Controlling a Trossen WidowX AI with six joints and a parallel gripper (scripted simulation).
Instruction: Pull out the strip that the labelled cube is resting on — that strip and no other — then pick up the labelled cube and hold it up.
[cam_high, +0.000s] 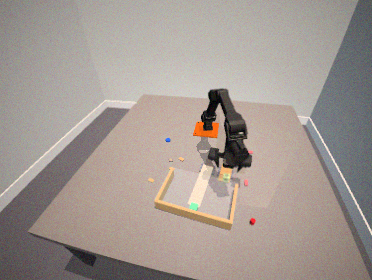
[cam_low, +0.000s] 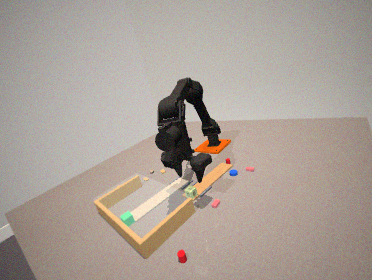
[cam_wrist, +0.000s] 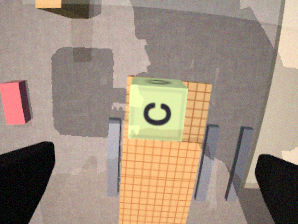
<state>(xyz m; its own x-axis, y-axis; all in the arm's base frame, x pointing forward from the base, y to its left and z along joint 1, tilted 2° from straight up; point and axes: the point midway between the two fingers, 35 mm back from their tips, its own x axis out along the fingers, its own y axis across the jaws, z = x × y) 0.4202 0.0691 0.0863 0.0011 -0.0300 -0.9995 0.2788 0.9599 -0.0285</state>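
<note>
The labelled cube is 10 mm ahead of my gripper tip and 50 mm below it. Also, from my gripper tip: gridded strip (100 mm behind, 20 mm to the left, 60 mm below).
</note>
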